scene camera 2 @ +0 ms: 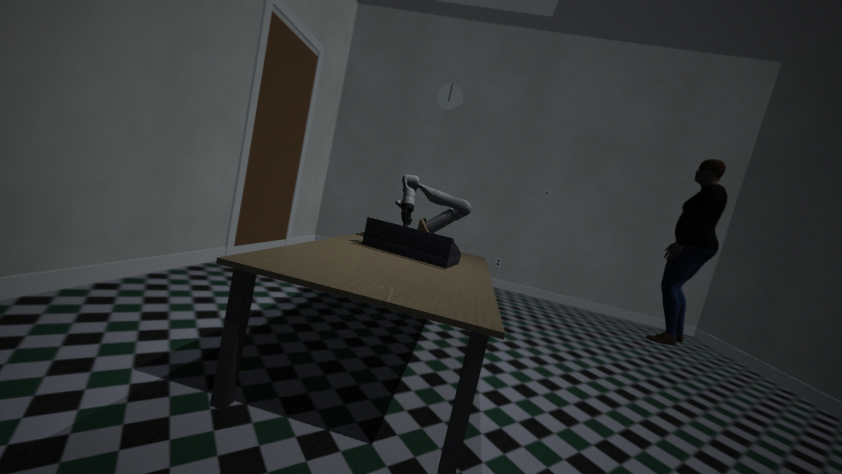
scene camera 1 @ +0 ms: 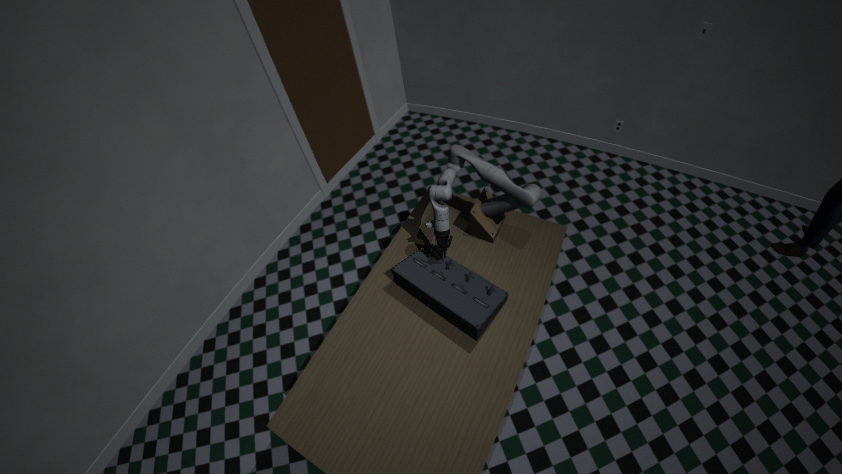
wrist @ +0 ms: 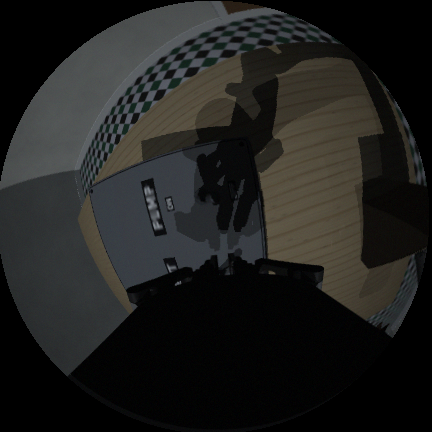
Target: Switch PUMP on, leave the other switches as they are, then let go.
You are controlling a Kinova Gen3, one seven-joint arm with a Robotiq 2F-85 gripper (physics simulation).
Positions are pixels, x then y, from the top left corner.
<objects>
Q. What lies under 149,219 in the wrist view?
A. A dark grey switch panel.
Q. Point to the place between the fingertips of my gripper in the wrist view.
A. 222,261
</objects>
